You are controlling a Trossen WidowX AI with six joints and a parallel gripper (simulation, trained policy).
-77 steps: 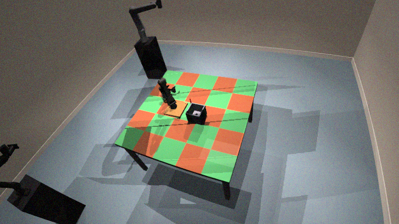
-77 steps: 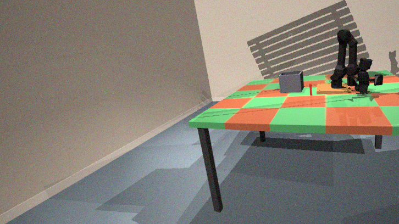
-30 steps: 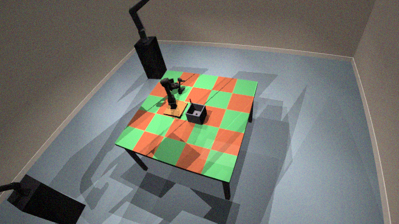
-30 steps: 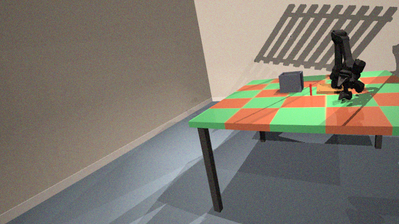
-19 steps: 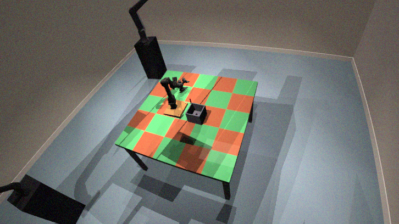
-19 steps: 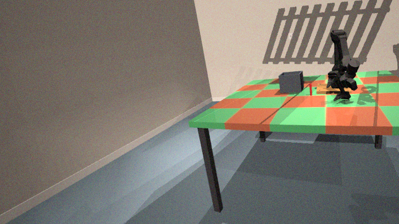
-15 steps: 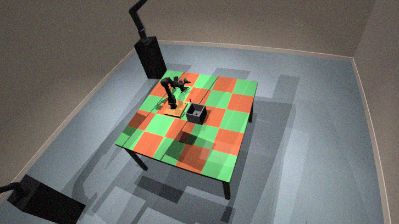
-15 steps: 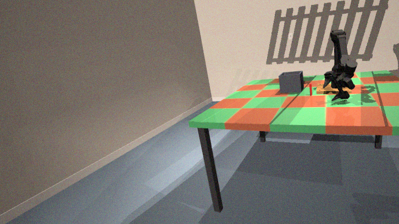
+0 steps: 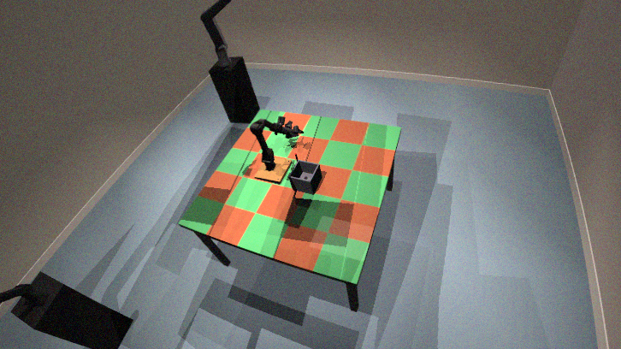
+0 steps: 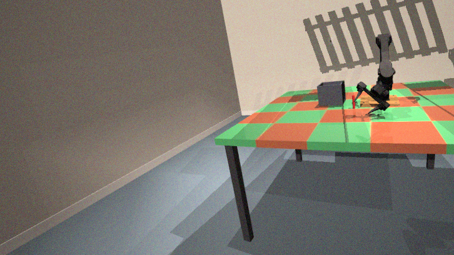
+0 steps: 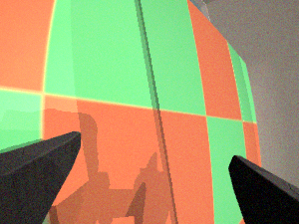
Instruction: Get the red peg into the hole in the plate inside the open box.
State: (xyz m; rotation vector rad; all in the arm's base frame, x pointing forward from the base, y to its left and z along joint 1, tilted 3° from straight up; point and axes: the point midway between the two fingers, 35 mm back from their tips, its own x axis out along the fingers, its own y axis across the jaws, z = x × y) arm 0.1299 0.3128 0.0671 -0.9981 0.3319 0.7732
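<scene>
Right now the red peg is 230 mm to the right of my gripper tip, 30 mm ahead of it and 20 mm below it. The rest, counted from my gripper tip: light grey plate 420 mm to the right, 160 mm ahead, 20 mm below.
</scene>
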